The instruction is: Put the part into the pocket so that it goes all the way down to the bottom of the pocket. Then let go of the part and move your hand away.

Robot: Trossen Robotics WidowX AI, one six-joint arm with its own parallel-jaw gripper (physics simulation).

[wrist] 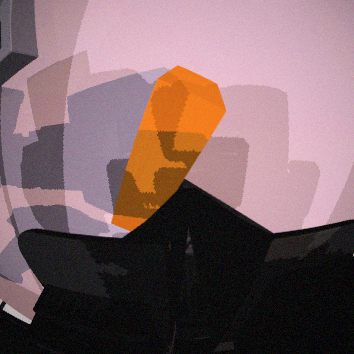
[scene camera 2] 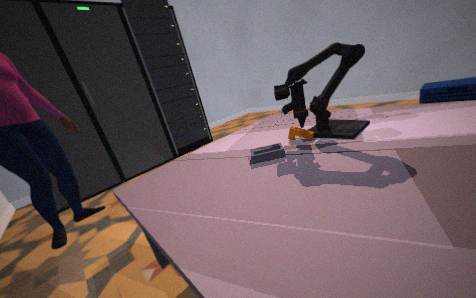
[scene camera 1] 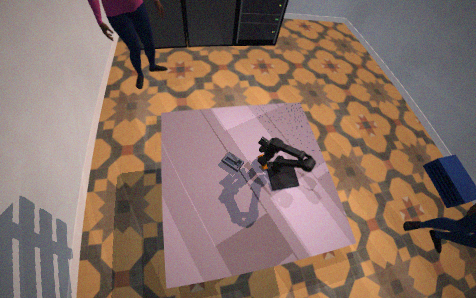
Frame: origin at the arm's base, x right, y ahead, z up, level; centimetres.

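Where they show: gripper, fingertip midpoint: (wrist: 186,195) (scene camera 2: 302,127) (scene camera 1: 266,160); arm's base at its link origin: (scene camera 2: 322,128) (scene camera 1: 276,168).
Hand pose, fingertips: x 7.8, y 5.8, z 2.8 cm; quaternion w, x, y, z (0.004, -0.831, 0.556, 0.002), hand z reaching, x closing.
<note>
Each offset is from my fingertips to the top centre of the thing. Level surfaces: height alone.
The orange part @[dz +1.3, dx +0.6, dy +2.1 cm] (scene camera 1: 265,167) (scene camera 2: 302,133) (wrist: 172,120) lies on the table between the arm's base and the pocket block, outside the pocket. It looks L-shaped in the scene camera 2 view, with a short leg at its left end. The grey block with the pocket @[dz -1.5, dx +8.1, dy +23.4 cm] (scene camera 1: 232,161) (scene camera 2: 267,154) stands apart from it; its corner shows at the top left of the wrist view (wrist: 23,30). My gripper (scene camera 1: 263,162) (scene camera 2: 302,125) (wrist: 186,195) is shut and empty, pointing down just above the part. The fingers hide the part's near end in the wrist view. Whether they touch it I cannot tell.
The arm's black base plate (scene camera 1: 284,179) (scene camera 2: 350,129) is close beside the part. The pink table @[dz -5.1 cm] (scene camera 1: 190,240) (scene camera 2: 210,200) carries broad shadows of the arm. A person in a magenta top (scene camera 1: 122,6) (scene camera 2: 15,95) stands beyond the table, near dark cabinets (scene camera 1: 210,22) (scene camera 2: 90,75).
</note>
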